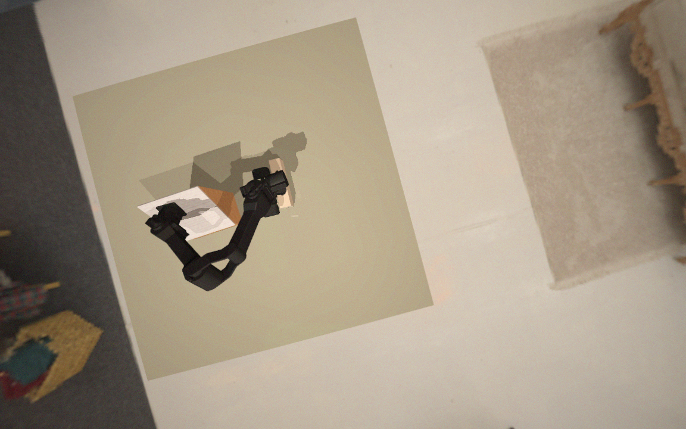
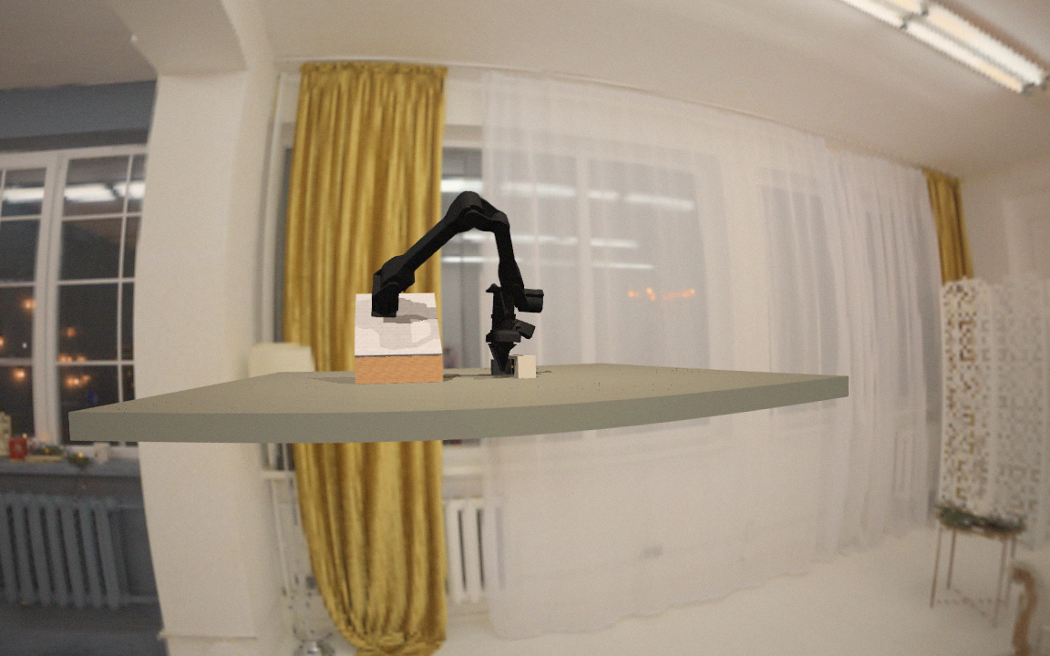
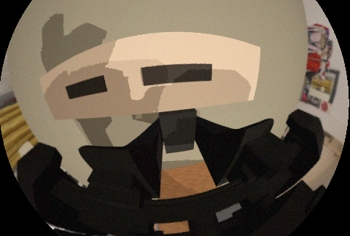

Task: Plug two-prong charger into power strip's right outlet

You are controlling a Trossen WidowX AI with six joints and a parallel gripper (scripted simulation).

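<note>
My gripper tip is now 2 cm short of the dark grey charger and 1 cm below it.
</note>
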